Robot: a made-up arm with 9 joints. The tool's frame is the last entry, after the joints. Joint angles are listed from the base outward.
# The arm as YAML. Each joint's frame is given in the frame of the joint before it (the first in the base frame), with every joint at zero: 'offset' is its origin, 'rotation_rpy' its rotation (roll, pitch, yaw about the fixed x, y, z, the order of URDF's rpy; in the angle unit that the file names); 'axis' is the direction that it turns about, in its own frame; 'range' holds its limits. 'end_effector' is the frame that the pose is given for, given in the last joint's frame.
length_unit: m
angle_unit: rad
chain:
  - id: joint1
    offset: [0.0, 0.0, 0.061]
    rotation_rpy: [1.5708, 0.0, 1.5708]
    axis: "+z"
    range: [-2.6, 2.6]
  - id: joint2
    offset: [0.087, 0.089, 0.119]
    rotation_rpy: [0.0, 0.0, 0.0]
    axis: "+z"
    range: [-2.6, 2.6]
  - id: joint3
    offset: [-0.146, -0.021, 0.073]
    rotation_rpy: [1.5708, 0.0, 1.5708]
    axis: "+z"
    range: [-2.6, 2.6]
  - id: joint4
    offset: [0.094, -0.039, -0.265]
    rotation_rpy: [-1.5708, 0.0, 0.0]
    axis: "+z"
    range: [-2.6, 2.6]
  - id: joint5
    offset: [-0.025, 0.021, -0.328]
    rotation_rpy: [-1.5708, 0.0, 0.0]
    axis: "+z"
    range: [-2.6, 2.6]
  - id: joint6
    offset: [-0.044, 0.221, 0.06]
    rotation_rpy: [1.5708, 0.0, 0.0]
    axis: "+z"
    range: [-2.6, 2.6]
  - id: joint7
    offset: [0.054, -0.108, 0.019]
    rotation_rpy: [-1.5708, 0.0, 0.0]
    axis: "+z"
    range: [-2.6, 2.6]
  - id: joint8
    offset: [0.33, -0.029, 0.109]
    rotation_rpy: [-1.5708, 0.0, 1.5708]
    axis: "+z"
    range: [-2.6, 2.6]
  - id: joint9
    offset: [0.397, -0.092, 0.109]
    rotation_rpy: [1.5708, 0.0, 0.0]
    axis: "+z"
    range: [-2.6, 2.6]
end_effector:
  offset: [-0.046, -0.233, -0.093]
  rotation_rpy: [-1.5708, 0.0, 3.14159]
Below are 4 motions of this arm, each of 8 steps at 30 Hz.
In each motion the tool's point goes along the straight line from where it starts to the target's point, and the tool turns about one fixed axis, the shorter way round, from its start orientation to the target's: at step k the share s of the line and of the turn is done. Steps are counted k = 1, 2, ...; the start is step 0. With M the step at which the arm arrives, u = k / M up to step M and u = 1 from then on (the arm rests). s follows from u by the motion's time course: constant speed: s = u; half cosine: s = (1 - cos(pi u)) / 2; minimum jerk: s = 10 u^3 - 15 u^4 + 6 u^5.
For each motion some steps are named. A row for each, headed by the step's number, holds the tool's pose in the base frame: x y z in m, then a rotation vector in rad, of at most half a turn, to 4 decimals.
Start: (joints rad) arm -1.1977 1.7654 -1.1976 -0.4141 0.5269 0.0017 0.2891 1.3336 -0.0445
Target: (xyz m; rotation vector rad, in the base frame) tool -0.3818 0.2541 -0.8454 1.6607 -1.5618 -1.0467
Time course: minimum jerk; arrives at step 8
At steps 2, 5, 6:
2: -0.2788 0.4324 -0.7536 1.2773 -1.6933 -1.4195
5: -0.3502 0.3088 -0.8172 1.5497 -1.6082 -1.1651
6: -0.3699 0.2747 -0.8348 1.6197 -1.5799 -1.0916

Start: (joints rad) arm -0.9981 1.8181 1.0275 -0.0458 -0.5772 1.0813 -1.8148 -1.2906 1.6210
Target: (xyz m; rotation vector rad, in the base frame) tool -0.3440 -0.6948 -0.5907 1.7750 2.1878 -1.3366
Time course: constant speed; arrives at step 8
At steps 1, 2, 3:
1: -0.4271 -0.7062 -0.4650 -1.9121 -1.8600 1.4710
2: -0.4152 -0.7046 -0.4830 -1.8988 -1.9120 1.4567
3: -0.4033 -0.7029 -0.5009 -1.8846 -1.9638 1.4417

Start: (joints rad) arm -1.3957 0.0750 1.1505 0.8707 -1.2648 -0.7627 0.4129 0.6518 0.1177
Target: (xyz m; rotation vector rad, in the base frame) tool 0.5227 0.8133 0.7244 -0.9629 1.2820 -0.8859
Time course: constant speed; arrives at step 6
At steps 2, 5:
2: 0.6147 0.7076 0.7777 -0.8536 1.3315 -0.8798
5: 0.5457 0.7869 0.7377 -0.9357 1.2947 -0.8845

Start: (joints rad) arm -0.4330 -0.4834 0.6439 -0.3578 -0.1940 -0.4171 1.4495 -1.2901 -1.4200
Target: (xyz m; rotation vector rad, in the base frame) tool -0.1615 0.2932 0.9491 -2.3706 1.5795 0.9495
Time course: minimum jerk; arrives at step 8
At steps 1, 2, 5, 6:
1: -0.2419 0.3061 0.9437 -2.6296 1.2149 0.7400
2: -0.2348 0.3049 0.9441 -2.6093 1.2486 0.7594
5: -0.1840 0.2968 0.9476 -2.4497 1.4810 0.8930
6: -0.1700 0.2946 0.9485 -2.4010 1.5428 0.9285

